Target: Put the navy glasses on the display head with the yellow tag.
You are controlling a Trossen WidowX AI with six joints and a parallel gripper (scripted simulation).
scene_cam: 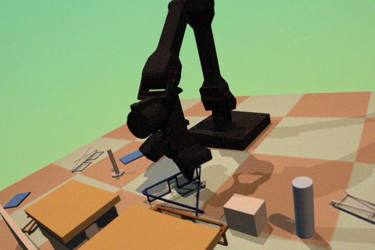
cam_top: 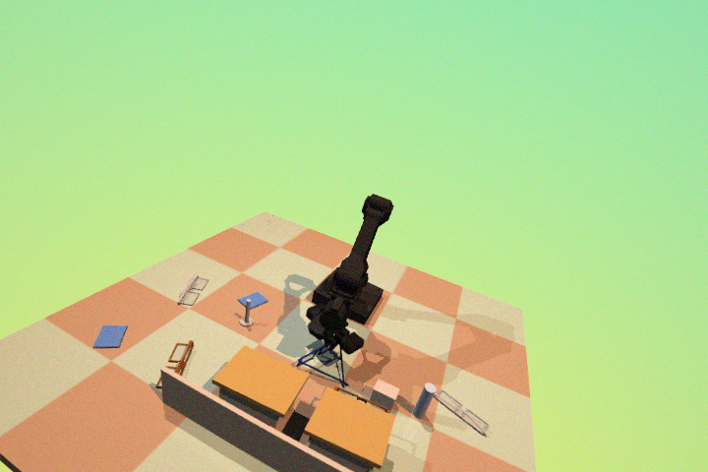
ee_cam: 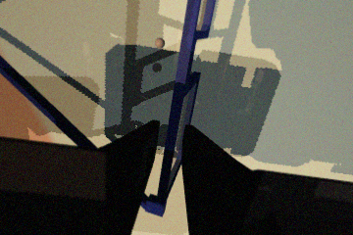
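Now: the grey post stand 27 cm to the right of my gripper tip and 1 cm above it. The rest, counted from my gripper tip: low wall (36 cm ahead, 4 cm above).
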